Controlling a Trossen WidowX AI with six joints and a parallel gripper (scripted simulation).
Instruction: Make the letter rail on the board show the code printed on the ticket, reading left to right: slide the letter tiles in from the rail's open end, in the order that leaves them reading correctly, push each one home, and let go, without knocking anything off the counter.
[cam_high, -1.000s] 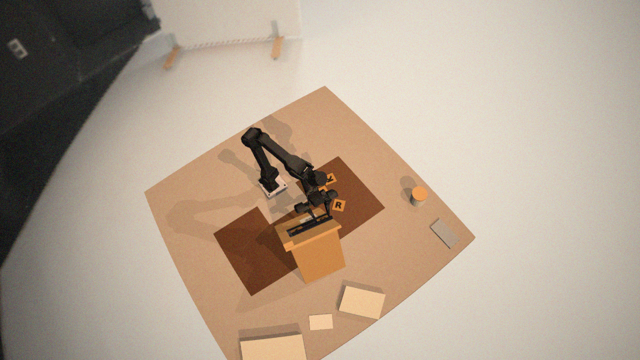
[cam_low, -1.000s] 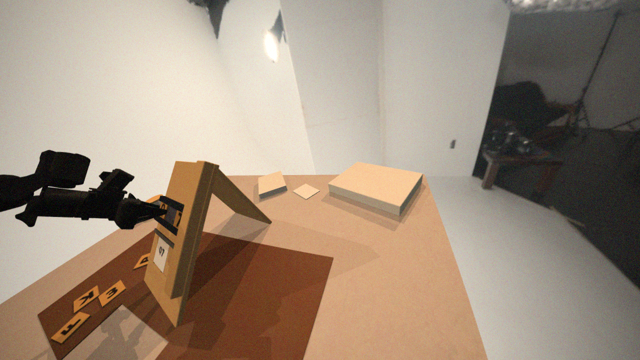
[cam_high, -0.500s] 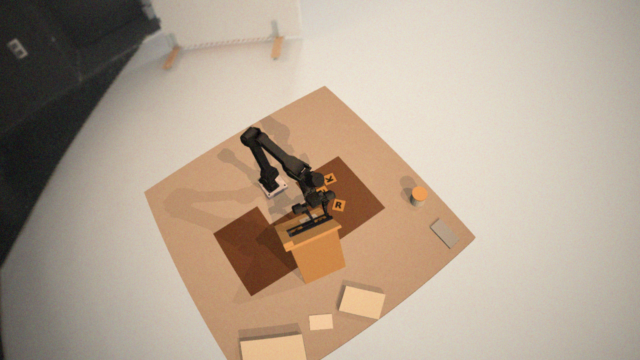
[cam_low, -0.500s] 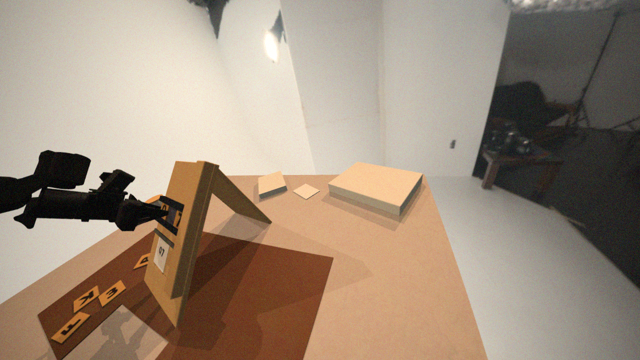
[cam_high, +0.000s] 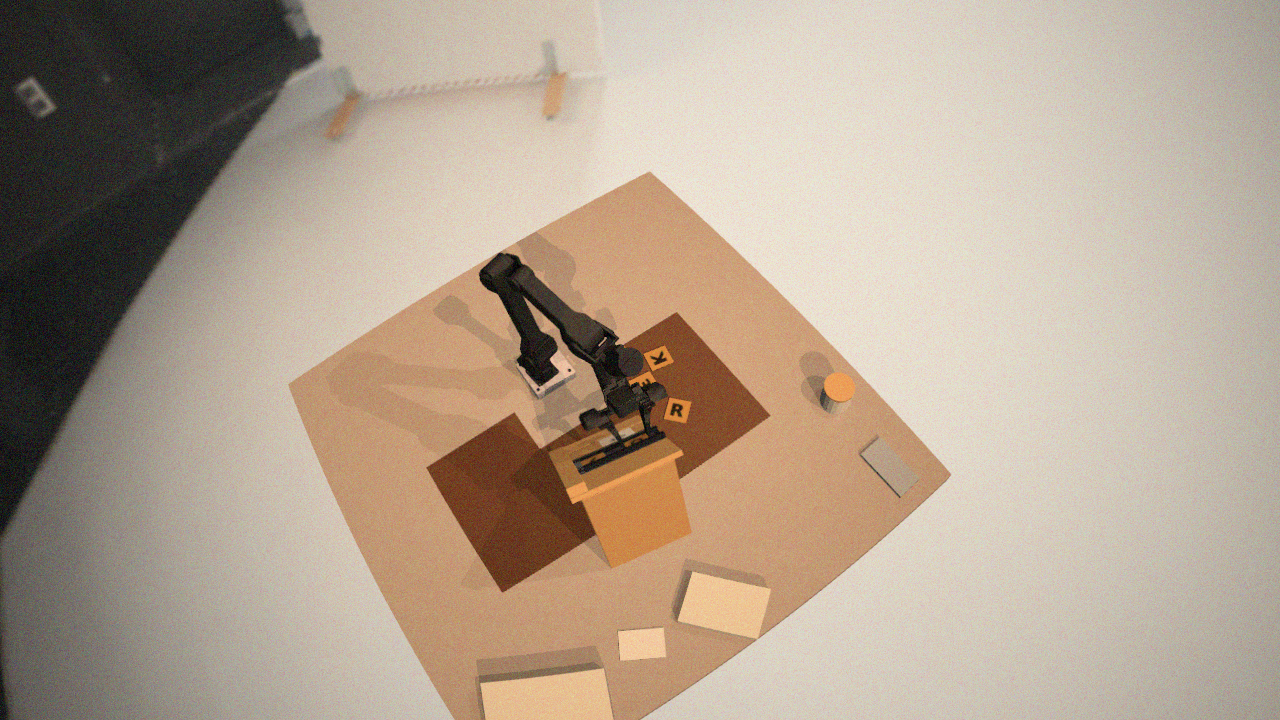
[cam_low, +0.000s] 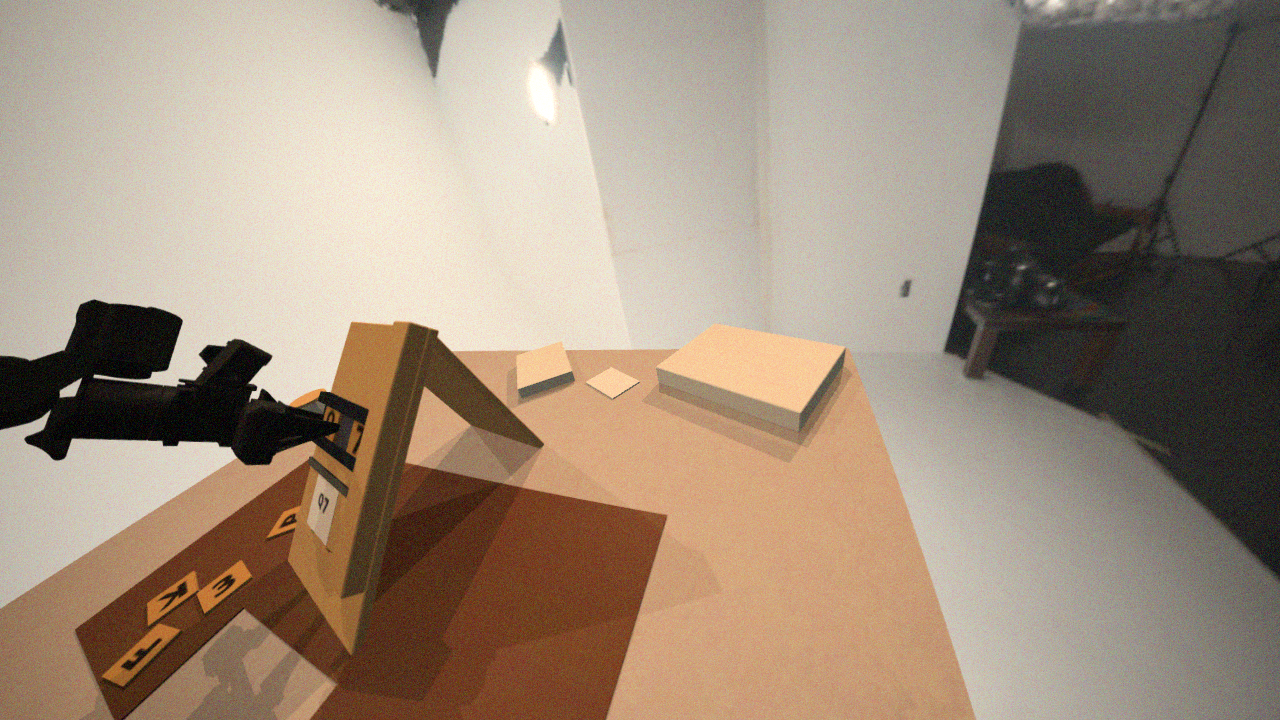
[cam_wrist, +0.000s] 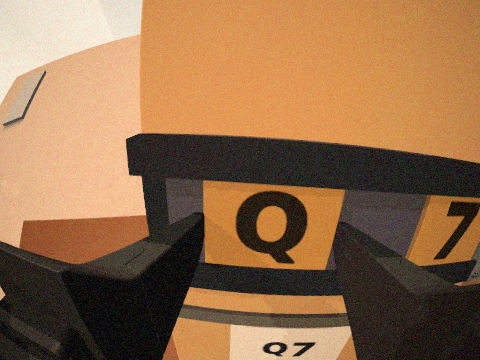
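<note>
The white ticket is 80 mm below my gripper tip, 70 mm behind it and 10 mm to the right of it. Round my gripper tip: large box: 550 mm to the right, 340 mm ahead, 140 mm below; small card: 320 mm ahead, 280 mm to the right, 160 mm below; grey block: 440 mm to the left, 410 mm ahead, 160 mm below.
</note>
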